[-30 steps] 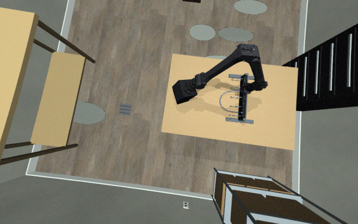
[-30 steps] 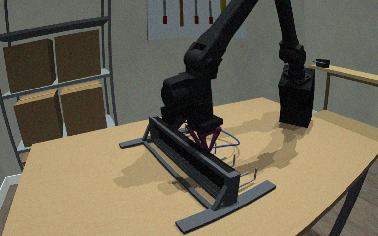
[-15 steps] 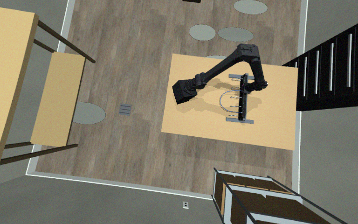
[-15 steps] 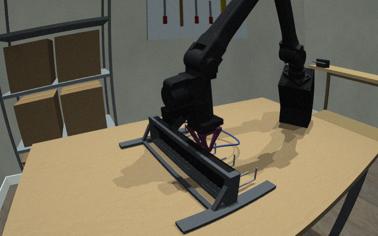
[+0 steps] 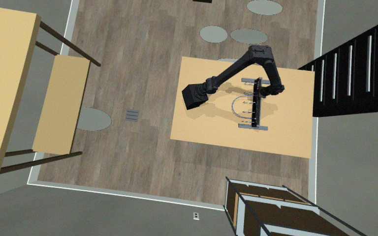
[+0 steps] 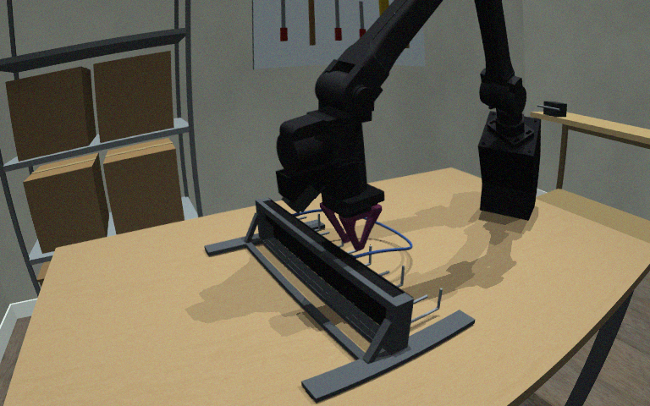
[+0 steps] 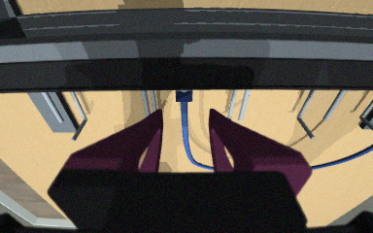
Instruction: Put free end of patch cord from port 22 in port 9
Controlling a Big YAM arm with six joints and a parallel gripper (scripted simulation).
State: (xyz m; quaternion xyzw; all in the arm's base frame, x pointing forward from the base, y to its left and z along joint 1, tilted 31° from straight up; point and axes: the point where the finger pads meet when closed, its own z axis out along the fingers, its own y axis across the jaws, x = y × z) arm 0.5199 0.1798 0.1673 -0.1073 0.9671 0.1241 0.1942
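My gripper is now 2 cm short of the grey plug, 1 cm to the right of it and 3 cm above it.
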